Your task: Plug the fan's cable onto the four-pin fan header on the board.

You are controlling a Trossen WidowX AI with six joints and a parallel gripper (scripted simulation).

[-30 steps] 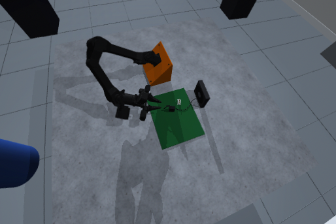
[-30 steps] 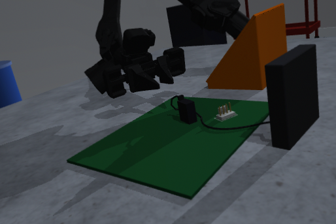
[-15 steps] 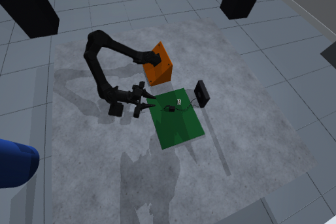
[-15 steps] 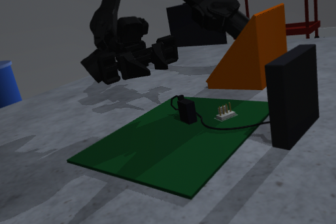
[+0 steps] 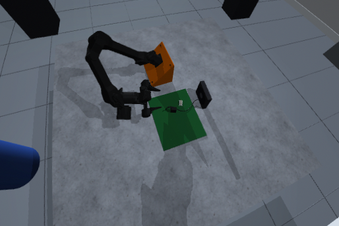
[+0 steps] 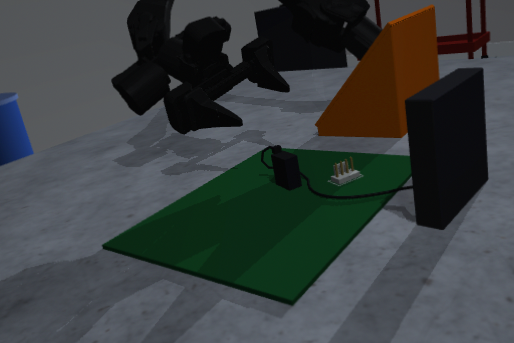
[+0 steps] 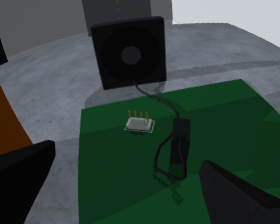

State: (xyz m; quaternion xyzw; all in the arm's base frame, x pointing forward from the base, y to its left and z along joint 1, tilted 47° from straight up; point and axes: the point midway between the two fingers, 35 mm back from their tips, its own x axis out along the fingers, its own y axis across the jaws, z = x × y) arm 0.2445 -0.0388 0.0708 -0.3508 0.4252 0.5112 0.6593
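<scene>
My gripper tip is 7 cm above the black fan plug, 6 cm to the right of it and 5 cm short of it. From my gripper tip the other things lie so: black fan 23 cm to the left, 3 cm below, 2 cm ahead; then green board 10 cm below, 9 cm ahead, 6 cm to the left; then white four-pin fan header 12 cm to the left, 9 cm below, 2 cm ahead.
</scene>
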